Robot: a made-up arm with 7 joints.
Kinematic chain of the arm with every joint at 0, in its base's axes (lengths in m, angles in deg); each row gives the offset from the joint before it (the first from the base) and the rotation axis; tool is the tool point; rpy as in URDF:
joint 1: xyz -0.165 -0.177 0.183 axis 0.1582 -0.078 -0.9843
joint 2: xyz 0 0.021 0.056 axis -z
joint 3: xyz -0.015 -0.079 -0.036 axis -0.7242 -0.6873 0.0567
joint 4: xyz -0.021 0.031 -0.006 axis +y
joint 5: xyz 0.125 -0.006 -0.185 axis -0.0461 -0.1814 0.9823
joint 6: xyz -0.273 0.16 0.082 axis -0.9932 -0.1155 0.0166
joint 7: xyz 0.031 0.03 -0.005 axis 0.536 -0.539 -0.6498
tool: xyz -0.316 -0.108 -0.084 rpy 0 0 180
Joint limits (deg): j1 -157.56..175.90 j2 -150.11..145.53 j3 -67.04..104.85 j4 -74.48..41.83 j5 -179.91..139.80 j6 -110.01..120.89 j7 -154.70..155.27
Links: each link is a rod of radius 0.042 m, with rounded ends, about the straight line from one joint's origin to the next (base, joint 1, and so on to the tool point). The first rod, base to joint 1, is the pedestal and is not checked.
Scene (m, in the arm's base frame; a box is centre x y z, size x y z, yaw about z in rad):
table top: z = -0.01
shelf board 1: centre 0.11 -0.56 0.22 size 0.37 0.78 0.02 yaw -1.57
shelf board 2: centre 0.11 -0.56 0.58 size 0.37 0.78 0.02 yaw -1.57
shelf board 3: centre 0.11 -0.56 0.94 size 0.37 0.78 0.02 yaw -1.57
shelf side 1: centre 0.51 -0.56 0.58 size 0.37 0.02 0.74 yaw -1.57
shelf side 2: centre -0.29 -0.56 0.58 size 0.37 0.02 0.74 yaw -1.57
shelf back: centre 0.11 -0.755 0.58 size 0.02 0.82 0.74 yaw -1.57
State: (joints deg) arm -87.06 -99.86 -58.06 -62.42 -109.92 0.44 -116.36
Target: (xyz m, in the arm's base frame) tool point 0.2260 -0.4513 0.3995
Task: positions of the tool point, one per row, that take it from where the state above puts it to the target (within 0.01 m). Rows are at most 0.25 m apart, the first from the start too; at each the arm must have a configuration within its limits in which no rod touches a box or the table.
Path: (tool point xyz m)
1: -0.2092 0.2060 0.3448
2: -0.0409 0.2095 0.3597
3: 0.1246 0.1304 0.3787
4: 0.2458 -0.0264 0.3959
5: 0.2863 -0.2348 0.4048
6: 0.2260 -0.4513 0.3995

